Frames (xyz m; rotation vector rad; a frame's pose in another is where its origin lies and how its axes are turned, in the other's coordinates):
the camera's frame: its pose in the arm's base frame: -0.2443 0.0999 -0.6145 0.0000 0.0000 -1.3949
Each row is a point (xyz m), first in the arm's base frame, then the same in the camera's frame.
Working: the arm's base frame: its pose in the camera's frame: 0.1411 0.2230 0.6145 0.0000 0.0000 1.3949

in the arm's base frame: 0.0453 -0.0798 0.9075
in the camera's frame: 0.2276 0.2537 1.5220
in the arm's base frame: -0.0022 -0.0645 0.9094
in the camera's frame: 0.2042 0.2096 1.5239
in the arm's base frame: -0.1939 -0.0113 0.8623
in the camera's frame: 0.1183 0.0302 1.4768
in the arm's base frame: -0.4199 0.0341 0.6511
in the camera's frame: 0.0341 -0.1844 1.2656
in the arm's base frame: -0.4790 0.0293 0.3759
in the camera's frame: 0.0284 -0.2434 0.9904
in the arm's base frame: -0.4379 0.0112 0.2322
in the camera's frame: 0.0535 -0.2061 0.8467
